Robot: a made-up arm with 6 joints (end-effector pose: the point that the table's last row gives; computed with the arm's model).
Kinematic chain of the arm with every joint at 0, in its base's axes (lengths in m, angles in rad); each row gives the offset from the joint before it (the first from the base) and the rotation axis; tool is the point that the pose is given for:
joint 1: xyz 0 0 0.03 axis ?
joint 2: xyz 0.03 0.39 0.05 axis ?
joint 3: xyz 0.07 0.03 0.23 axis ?
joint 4: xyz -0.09 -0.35 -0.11 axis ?
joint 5: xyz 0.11 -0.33 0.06 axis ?
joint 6: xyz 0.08 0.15 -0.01 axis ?
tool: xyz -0.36 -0.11 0
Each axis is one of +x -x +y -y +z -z.
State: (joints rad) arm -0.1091 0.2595 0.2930 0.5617 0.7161 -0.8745
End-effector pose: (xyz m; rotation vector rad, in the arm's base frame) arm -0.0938 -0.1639 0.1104 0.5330 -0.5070 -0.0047
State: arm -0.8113 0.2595 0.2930 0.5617 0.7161 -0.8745
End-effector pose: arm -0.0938 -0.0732 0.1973 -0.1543 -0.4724 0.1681
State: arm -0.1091 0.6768 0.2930 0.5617 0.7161 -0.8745
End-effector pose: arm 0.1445 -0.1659 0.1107 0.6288 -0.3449 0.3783
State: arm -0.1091 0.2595 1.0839 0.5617 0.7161 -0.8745
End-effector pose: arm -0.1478 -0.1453 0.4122 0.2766 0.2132 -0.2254
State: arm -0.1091 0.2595 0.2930 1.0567 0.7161 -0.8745
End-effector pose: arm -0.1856 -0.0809 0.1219 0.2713 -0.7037 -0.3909
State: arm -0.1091 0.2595 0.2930 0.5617 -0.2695 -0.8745
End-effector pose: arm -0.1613 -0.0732 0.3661 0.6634 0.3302 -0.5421
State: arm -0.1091 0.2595 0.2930 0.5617 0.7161 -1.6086
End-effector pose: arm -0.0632 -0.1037 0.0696 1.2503 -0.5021 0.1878
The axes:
joint 1: +x
joint 2: +z
joint 3: +y
joint 4: -z
joint 5: -y
joint 6: -x

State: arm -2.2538 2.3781 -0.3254 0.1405 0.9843 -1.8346
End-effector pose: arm 0.2700 -0.5710 -0.5634 1.1524 1.8286 -0.2537
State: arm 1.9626 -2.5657 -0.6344 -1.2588 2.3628 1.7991
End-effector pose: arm -0.3499 -0.2134 0.2752 -1.5251 0.3753 -1.6009
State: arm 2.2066 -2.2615 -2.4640 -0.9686 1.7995 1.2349
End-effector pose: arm -0.3741 -0.7996 0.0483 -1.3524 -1.3882 -0.6503
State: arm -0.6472 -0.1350 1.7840 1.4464 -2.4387 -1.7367
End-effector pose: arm 0.2811 0.0830 0.5290 0.0066 0.7863 1.9466
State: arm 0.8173 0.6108 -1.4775 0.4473 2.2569 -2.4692
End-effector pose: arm 0.5967 -0.2480 0.4120 0.6311 2.3311 -1.3584
